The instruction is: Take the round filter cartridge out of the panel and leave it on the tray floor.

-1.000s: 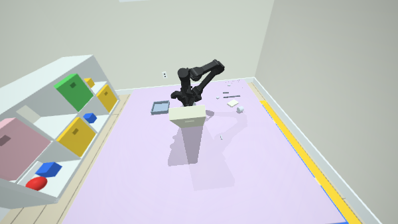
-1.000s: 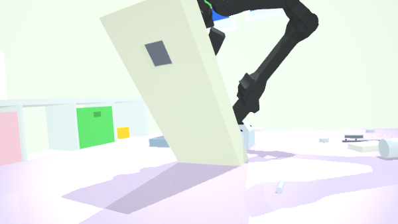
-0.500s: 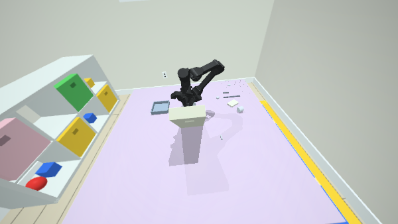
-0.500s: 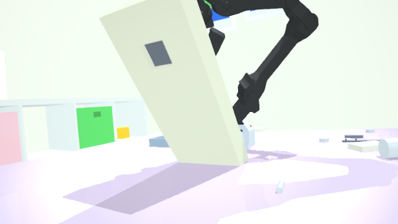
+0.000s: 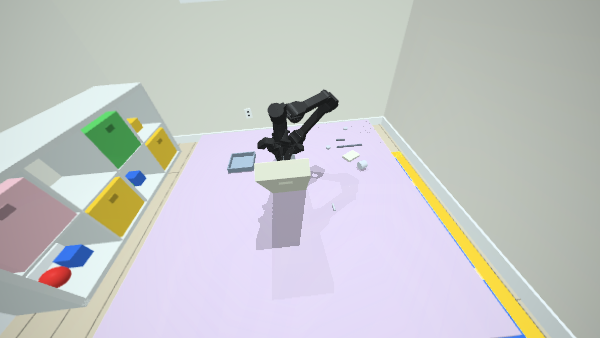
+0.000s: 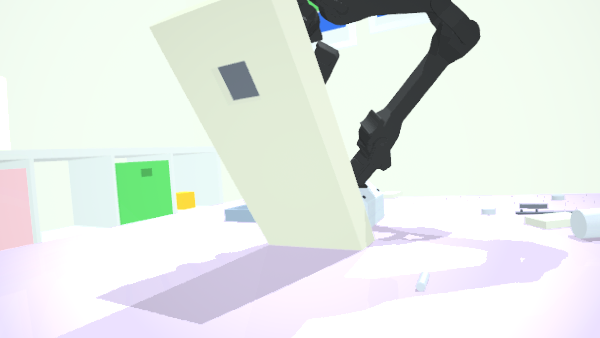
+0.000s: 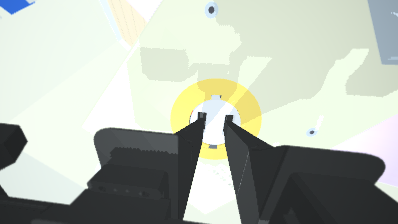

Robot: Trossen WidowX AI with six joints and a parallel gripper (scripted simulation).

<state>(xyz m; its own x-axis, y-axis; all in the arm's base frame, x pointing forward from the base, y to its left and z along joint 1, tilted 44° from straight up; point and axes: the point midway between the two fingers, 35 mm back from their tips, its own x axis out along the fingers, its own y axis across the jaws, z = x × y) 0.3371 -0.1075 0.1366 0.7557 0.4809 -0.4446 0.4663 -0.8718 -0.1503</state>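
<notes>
Now: the round pale cartridge 1 cm below my gripper tip and 1 cm ahead of it. From my gripper tip the other things lie so: small peg: 28 cm below, 21 cm to the left, 1 cm behind; blue-grey tray: 39 cm behind, 30 cm to the right, 28 cm below.
</notes>
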